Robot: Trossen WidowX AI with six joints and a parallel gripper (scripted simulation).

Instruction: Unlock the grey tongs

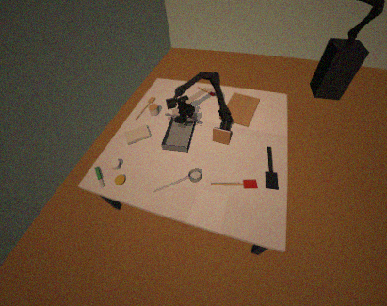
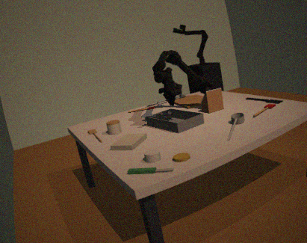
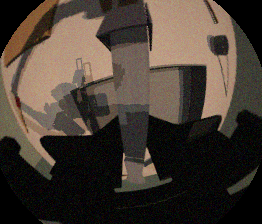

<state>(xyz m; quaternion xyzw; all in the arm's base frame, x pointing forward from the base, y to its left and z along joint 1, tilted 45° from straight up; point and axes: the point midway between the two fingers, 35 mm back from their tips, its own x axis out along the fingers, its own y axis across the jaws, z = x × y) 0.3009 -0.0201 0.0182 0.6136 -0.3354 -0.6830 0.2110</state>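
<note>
My gripper tip is now 4 cm short of the grey roasting tin, 6 cm to the right of it and 7 cm above it. Also, from my gripper tip: red-tipped stick: 9 cm behind, 50 cm to the right, 9 cm below; beige slab: 37 cm ahead, 12 cm to the left, 9 cm below; wooden board: 40 cm behind, 31 cm to the right, 9 cm below.
</note>
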